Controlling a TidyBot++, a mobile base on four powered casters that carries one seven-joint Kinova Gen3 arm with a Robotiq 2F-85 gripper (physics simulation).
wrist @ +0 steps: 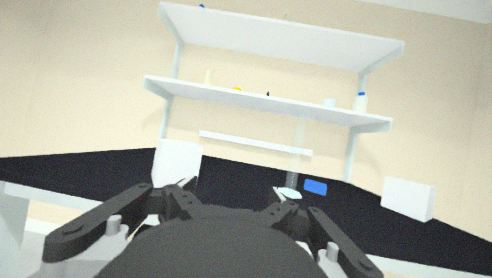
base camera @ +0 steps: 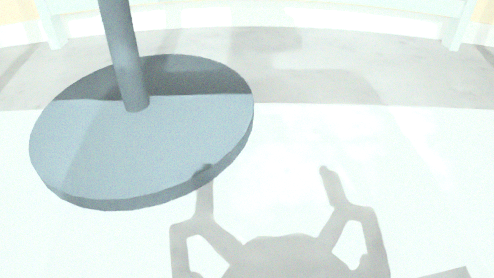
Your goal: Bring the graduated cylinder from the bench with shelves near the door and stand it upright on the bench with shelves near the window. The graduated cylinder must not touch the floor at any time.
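Frame: origin at the arm's base, x ahead, y left, z up, level; metres.
Where they show: gripper, fingertip midpoint: (wrist: 232,189).
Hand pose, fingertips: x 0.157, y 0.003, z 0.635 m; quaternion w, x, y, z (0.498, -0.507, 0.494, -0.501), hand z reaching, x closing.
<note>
Things, the pixels of their top centre, and the offset from my fingertips. Level surfaces: height alone.
- graduated cylinder, middle of its top: (wrist: 303,111) dx +0.359, dy -0.230, dz +0.217 m
- black bench top, its level: dz -0.118 m
- blue block, middle of its top: (wrist: 315,182) dx +0.451, dy -0.390, dz -0.078 m
- lower shelf, its level: dz +0.320 m
- round grey stool base, middle of its top: (base camera: 137,105) dx +0.418, dy +0.169, dz -1.002 m
The graduated cylinder (wrist: 295,155), clear and tall with a pale base, stands upright on the black bench top (wrist: 360,225) below the lower shelf in the wrist view. My gripper (wrist: 232,189) is open, with nothing between its fingers. The cylinder stands beyond the fingertips, ahead of the right-hand finger and apart from it. The base camera view shows the gripper's shadow with its fingers spread. Which of the two benches this is, I cannot tell.
A blue block (wrist: 315,187) lies just right of the cylinder. White boxes stand left (wrist: 177,162) and right (wrist: 408,198). A lower shelf (wrist: 270,102) with bottles and an upper shelf (wrist: 285,37) overhang the bench. A round grey stool base (base camera: 145,150) stands on the floor.
</note>
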